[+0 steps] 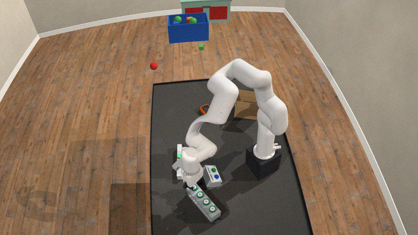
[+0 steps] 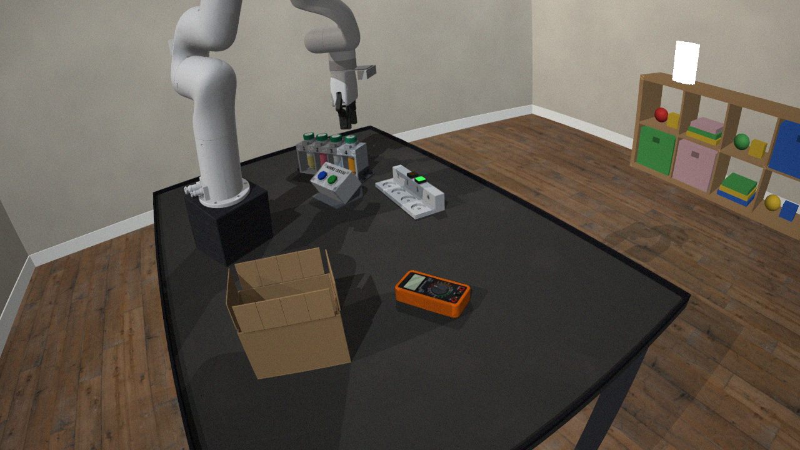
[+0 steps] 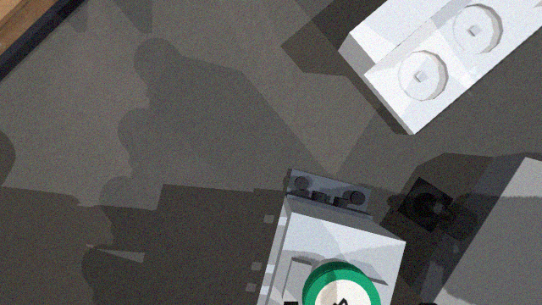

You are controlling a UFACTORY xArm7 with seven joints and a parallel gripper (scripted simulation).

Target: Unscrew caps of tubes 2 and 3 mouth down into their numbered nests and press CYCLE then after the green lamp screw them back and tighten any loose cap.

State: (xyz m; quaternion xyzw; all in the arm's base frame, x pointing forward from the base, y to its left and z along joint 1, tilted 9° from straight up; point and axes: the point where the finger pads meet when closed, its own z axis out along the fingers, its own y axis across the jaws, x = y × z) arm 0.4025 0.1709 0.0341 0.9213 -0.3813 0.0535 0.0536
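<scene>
My gripper is now 6 cm above the cap. Also, from my hand: blue key 13 cm behind, 11 cm below, 8 cm to the right; green key 12 cm to the right, 12 cm behind, 11 cm below; key housing 12 cm below, 11 cm behind, 10 cm to the right.
</scene>
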